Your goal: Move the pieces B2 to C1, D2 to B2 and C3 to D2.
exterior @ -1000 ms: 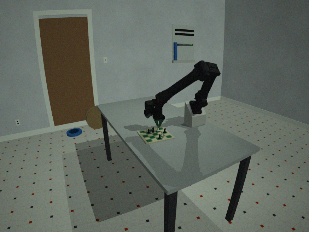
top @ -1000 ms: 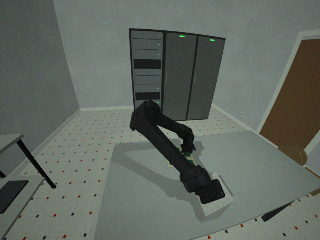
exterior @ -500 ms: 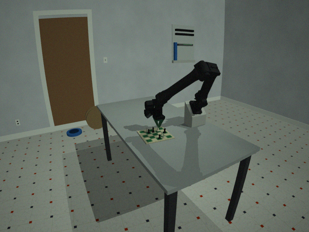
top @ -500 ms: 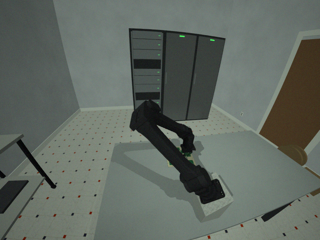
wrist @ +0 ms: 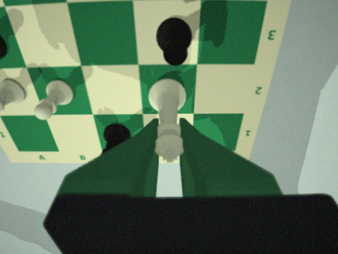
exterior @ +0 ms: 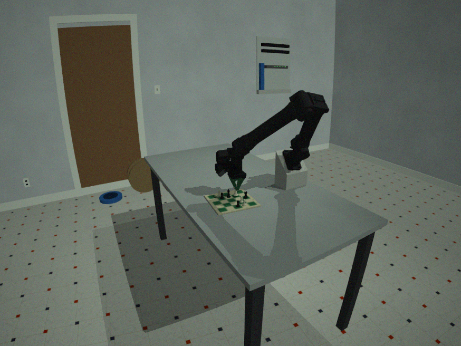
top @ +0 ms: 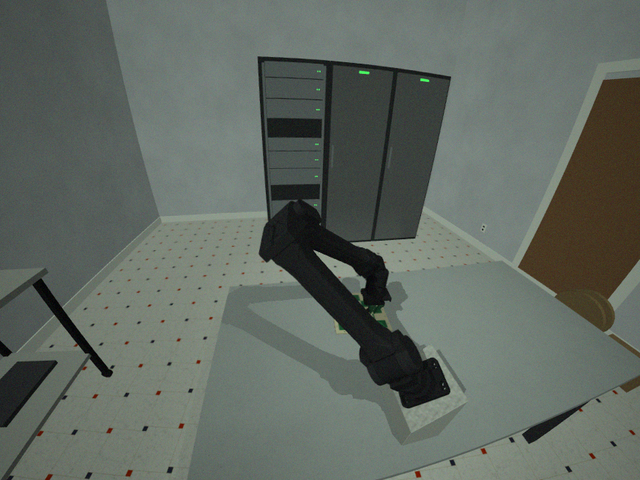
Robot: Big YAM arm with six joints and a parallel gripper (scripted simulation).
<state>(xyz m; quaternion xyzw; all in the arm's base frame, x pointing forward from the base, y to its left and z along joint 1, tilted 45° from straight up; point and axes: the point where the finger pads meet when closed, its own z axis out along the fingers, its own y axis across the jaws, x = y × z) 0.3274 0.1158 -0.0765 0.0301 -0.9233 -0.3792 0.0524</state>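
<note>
Right now my hand is 10 mm short of the tall white piece and 10 mm above it. Also, from my hand: chessboard: 40 mm ahead, 40 mm to the left, 40 mm below.
</note>
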